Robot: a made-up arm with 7 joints.
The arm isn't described. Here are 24 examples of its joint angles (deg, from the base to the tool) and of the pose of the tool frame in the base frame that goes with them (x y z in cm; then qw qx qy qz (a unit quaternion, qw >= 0)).
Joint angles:
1: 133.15 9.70 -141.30 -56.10 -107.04 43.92 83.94
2: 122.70 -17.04 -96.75 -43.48 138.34 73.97 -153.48
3: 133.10 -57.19 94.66 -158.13 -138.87 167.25 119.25
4: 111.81 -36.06 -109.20 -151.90 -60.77 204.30 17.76
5: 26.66 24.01 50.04 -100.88 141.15 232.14 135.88
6: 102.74 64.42 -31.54 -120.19 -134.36 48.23 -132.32
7: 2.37 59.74 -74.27 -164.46 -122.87 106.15 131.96
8: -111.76 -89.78 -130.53 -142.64 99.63 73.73 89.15
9: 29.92 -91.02 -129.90 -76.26 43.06 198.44 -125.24
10: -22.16 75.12 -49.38 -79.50 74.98 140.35 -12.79
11: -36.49 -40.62 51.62 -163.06 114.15 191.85 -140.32
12: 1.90 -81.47 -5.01 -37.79 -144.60 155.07 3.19
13: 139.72 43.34 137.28 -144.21 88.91 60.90 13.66
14: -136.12 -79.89 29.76 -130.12 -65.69 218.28 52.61
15: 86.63 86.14 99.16 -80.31 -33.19 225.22 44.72
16: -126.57 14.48 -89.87 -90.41 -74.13 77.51 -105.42
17: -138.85 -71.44 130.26 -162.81 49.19 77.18 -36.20
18: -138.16 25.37 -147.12 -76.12 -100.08 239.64 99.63
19: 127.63 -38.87 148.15 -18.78 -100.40 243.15 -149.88
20: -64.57 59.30 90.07 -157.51 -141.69 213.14 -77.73
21: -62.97 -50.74 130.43 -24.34 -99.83 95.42 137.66
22: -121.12 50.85 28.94 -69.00 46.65 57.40 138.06
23: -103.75 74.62 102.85 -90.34 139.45 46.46 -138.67
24: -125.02 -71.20 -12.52 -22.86 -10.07 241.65 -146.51
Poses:
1: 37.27 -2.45 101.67 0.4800 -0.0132 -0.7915 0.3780
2: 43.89 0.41 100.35 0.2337 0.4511 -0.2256 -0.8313
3: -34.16 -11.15 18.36 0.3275 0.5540 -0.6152 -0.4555
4: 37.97 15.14 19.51 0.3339 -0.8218 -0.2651 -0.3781
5: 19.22 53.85 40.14 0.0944 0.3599 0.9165 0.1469
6: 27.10 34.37 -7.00 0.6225 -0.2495 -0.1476 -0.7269
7: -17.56 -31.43 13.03 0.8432 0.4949 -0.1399 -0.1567
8: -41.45 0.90 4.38 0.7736 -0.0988 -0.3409 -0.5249
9: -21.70 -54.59 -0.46 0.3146 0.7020 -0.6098 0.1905
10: 28.69 -61.91 13.27 0.0554 0.7415 -0.6533 0.1427
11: 37.17 -1.91 34.25 0.3825 0.8256 0.3062 0.2799
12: -59.78 -2.09 79.91 0.7774 -0.0251 -0.5488 0.3062
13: 8.97 -47.86 49.87 0.8565 -0.4229 0.2302 -0.1859
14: 16.02 -24.48 77.50 0.7542 0.5816 -0.0136 0.3045
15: -46.65 44.74 48.57 0.7564 -0.4859 -0.0402 0.4361
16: -54.39 31.81 66.24 0.6829 -0.3416 0.6280 0.1502
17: 2.63 -31.05 5.67 0.1750 -0.5939 0.4516 0.6425
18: -6.04 33.16 90.21 0.5309 -0.0939 -0.7118 -0.4502
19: 27.43 -43.53 79.20 0.3151 -0.5392 0.5364 -0.5677
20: 21.88 28.93 29.09 0.0666 -0.4518 0.6242 0.6339
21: -16.32 67.24 72.10 0.5006 -0.2723 0.2414 -0.7855
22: -10.35 -72.63 29.55 0.3785 0.2611 0.6693 0.5837
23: 50.51 -42.44 60.30 0.1537 0.5245 0.0572 -0.8354
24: 31.85 49.78 69.76 0.2580 -0.7839 -0.1693 -0.5388
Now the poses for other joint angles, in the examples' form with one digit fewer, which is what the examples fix.
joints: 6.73 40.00 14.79 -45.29 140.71 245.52 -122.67
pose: 61.3 14.4 59.3 0.050 0.891 -0.280 0.353
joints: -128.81 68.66 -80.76 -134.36 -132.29 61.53 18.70
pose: -40.3 37.5 26.6 0.384 -0.153 -0.213 0.885
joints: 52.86 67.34 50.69 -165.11 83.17 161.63 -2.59
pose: -24.9 2.8 3.8 0.265 0.789 0.074 -0.550
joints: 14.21 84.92 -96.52 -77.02 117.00 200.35 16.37
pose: 50.3 -40.2 49.7 0.179 0.251 -0.477 0.823
